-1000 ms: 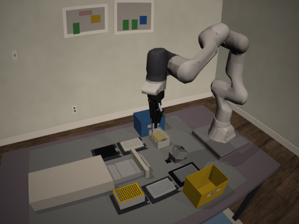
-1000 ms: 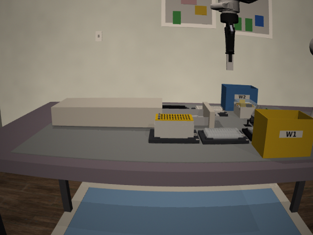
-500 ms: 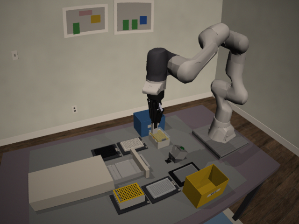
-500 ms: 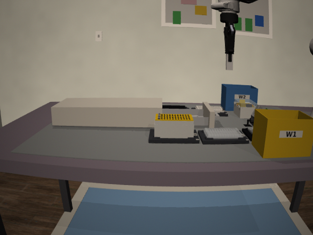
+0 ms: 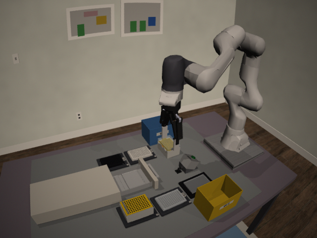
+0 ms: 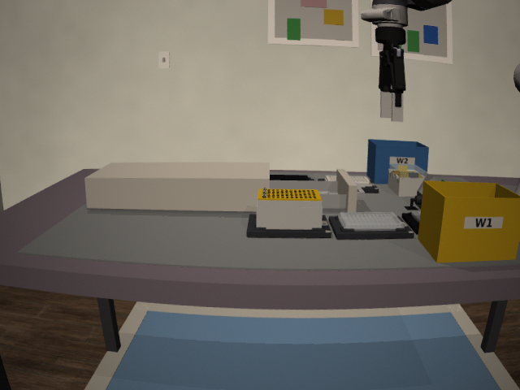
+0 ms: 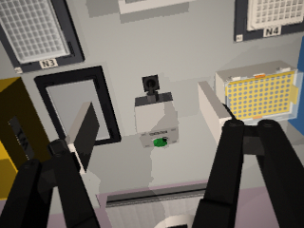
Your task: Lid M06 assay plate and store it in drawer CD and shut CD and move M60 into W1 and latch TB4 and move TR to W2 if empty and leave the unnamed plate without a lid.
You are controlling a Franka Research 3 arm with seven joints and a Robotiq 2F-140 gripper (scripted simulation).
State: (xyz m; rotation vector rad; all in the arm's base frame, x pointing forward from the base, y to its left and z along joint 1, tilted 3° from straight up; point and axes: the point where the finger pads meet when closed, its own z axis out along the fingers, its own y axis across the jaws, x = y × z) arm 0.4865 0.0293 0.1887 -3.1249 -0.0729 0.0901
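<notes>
The black nest lies 10 cm behind my hand, 14 cm to the left of it and 24 cm below it. The rest, counted from my hand: drawer (22 cm ahead, 2 cm to the right, 22 cm below); then green key DONE (16 cm behind, 1 cm to the right, 18 cm below); then tip box TB4 (10 cm behind, 19 cm to the right, 20 cm below).
</notes>
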